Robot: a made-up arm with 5 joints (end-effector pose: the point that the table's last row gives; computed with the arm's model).
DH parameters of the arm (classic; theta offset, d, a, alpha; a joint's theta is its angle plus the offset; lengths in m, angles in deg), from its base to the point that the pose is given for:
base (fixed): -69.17 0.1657 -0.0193 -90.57
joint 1: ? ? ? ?
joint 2: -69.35 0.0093 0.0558 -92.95
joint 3: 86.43 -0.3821 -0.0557 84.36
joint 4: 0 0.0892 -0.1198 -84.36
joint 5: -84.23 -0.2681 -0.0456 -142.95
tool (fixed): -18.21 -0.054 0 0
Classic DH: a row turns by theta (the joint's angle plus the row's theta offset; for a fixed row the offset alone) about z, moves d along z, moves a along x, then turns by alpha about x.
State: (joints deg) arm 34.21 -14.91 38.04 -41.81 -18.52
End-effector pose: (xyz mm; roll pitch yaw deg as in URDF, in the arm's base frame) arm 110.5 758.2 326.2 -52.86 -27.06 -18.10
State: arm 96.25 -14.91 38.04 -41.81 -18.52
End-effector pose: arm 289.3 301.7 813.1 -7.36 16.53 -23.53
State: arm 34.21 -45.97 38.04 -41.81 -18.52
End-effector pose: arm -155.5 750.7 362.9 -45.20 -44.01 2.78
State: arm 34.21 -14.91 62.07 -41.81 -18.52
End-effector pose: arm 201.3 724.1 409.9 -36.29 -41.96 -40.80
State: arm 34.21 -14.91 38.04 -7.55 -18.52
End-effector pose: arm 59.2 815.5 459.0 -18.70 -23.79 -18.23
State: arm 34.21 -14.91 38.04 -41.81 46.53
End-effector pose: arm 169.2 749.5 316.0 50.56 -82.50 -112.42
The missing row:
joint 1: 1.38 0.0571 -0.2151 -84.74
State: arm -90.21 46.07 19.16 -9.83 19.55
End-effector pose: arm 683.1 52.9 -112.2 143.62 -33.15 102.78
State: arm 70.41 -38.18 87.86 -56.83 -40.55
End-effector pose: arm 177.5 350.1 822.5 -9.56 0.03 -56.84
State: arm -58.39 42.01 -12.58 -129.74 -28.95
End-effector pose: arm 157.8 117.0 -137.3 149.69 -48.24 -39.51
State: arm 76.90 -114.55 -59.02 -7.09 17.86
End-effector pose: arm -545.0 88.7 155.6 -59.34 -54.52 99.32
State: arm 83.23 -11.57 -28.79 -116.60 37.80
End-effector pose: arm -4.7 243.6 475.2 -77.90 -36.60 67.99
